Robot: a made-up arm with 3 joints.
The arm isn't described. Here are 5 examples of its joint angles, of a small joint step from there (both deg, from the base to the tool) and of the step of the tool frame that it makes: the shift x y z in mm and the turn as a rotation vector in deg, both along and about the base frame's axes.
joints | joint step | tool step
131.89 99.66 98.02 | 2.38 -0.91 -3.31 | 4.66 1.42 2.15 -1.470 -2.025 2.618
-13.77 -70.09 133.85 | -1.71 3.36 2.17 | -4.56 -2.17 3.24 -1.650 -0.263 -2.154
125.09 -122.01 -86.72 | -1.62 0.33 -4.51 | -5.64 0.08 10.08 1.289 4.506 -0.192
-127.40 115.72 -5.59 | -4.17 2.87 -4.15 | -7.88 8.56 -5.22 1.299 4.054 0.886
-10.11 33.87 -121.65 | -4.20 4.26 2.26 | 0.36 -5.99 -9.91 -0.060 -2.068 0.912
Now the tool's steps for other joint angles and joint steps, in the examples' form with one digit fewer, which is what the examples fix.
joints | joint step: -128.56 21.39 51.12 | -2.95 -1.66 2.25
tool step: 0.2 3.1 -6.7 4.61 0.75 -2.12
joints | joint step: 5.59 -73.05 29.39 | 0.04 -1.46 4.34
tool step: 3.7 -7.7 2.6 1.42 -1.61 -4.03
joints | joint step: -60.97 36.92 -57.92 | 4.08 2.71 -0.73
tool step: -1.4 -6.9 7.0 -6.79 0.68 0.26
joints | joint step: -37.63 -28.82 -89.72 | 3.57 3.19 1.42
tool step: 1.8 1.7 5.1 -6.76 -0.64 -1.27
